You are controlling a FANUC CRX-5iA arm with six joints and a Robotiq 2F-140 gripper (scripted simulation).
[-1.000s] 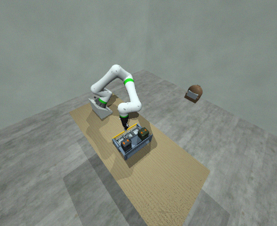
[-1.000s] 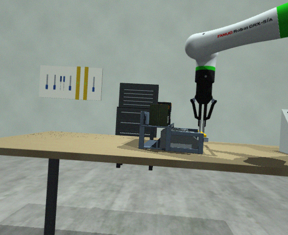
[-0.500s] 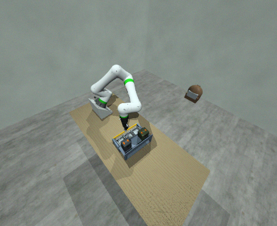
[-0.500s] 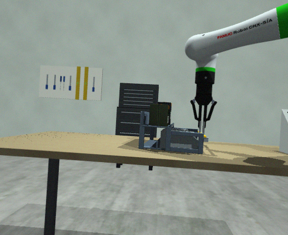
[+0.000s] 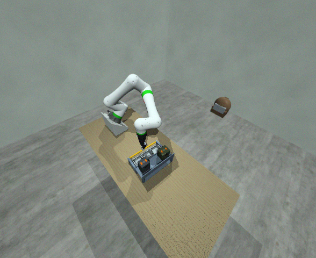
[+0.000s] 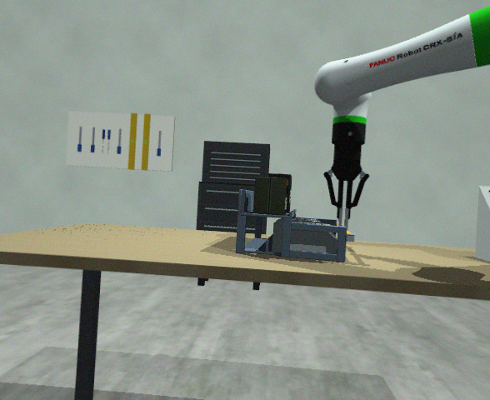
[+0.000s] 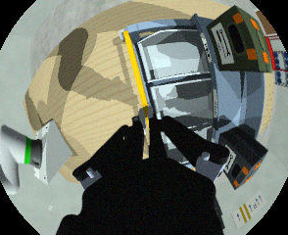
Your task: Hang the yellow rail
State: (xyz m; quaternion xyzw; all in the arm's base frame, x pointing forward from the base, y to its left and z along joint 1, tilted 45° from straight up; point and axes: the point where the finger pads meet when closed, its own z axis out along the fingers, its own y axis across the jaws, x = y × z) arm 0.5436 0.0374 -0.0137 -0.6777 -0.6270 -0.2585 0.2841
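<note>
The yellow rail is 3 cm below my hand.
</note>
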